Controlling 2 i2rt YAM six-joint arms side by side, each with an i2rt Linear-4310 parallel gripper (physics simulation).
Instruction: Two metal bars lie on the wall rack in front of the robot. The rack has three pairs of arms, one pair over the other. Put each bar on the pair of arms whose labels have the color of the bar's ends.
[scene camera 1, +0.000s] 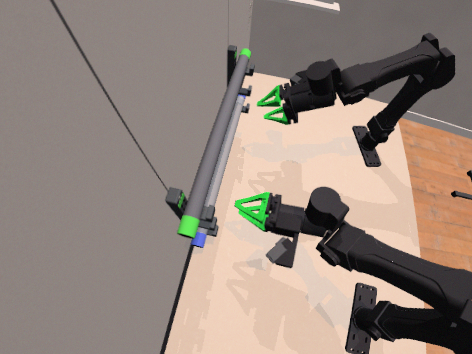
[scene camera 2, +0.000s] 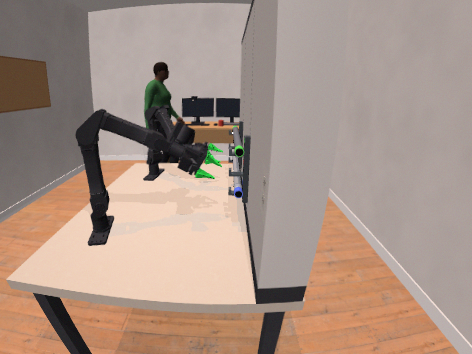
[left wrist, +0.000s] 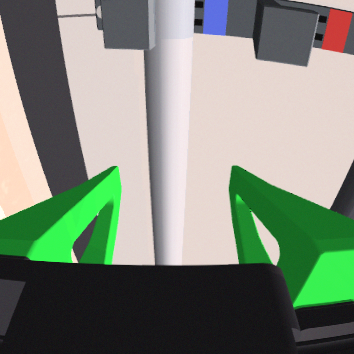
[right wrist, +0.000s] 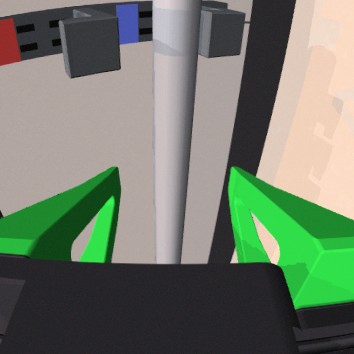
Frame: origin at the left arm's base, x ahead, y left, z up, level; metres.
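Seen in the pictures: left gripper, between the fingertips: (scene camera 1: 237, 207) (scene camera 2: 221, 156) (left wrist: 174, 176); right gripper, between the fingertips: (scene camera 1: 260, 110) (scene camera 2: 218, 172) (right wrist: 174, 177); left arm's base, origin of its link: (scene camera 1: 361, 318) (scene camera 2: 154, 174); right arm's base, origin of its link: (scene camera 1: 365, 145) (scene camera 2: 102, 230).
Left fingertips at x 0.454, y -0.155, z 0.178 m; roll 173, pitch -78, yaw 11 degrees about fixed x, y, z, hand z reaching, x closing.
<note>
Pixels of each thing's top centre, then the offset from my left fingertips to it. "spot": a spot on its surface instead. Level surfaces: height alone.
- dark grey bar with green ends, centre of its top: (scene camera 1: 223, 113) (scene camera 2: 236, 133) 0.145 m up, 0.085 m ahead, 0.138 m right
- green label, a spot on its surface: (scene camera 1: 182, 201) spot: 0.153 m up, 0.077 m ahead, 0.070 m left
- light grey bar with blue ends, centre of its top: (left wrist: 182, 246) (right wrist: 155, 239) (scene camera 1: 223, 151) (scene camera 2: 236, 167) 0.005 m down, 0.087 m ahead, 0.139 m right
- table, height of its surface: 0.178 m down
The dark grey bar with green ends (scene camera 1: 215, 135) (scene camera 2: 239, 151) lies on the top pair of arms of the wall rack (scene camera 1: 174, 198) (scene camera 2: 247, 155), beside a green label (scene camera 1: 182, 201). The light grey bar with blue ends (scene camera 1: 225, 150) (scene camera 2: 238, 192) (left wrist: 170, 100) (right wrist: 175, 100) lies on the lowest pair, beside the blue labels (left wrist: 215, 17) (right wrist: 128, 24). My left gripper (scene camera 1: 238, 208) (left wrist: 174, 176) and my right gripper (scene camera 1: 262, 111) (scene camera 2: 217, 172) (right wrist: 174, 177) are partly open and empty, in front of the rack and apart from both bars.
The middle pair of arms (scene camera 2: 235, 173) (left wrist: 285, 35) (right wrist: 92, 47), with red labels (left wrist: 337, 30) (right wrist: 7, 42), carries no bar. The wall panel (scene camera 1: 100, 175) (scene camera 2: 262, 225) stands behind the rack. The table (scene camera 1: 295, 170) (scene camera 2: 150, 265) lies below the arms. A person (scene camera 2: 157, 95) stands in the background.
</note>
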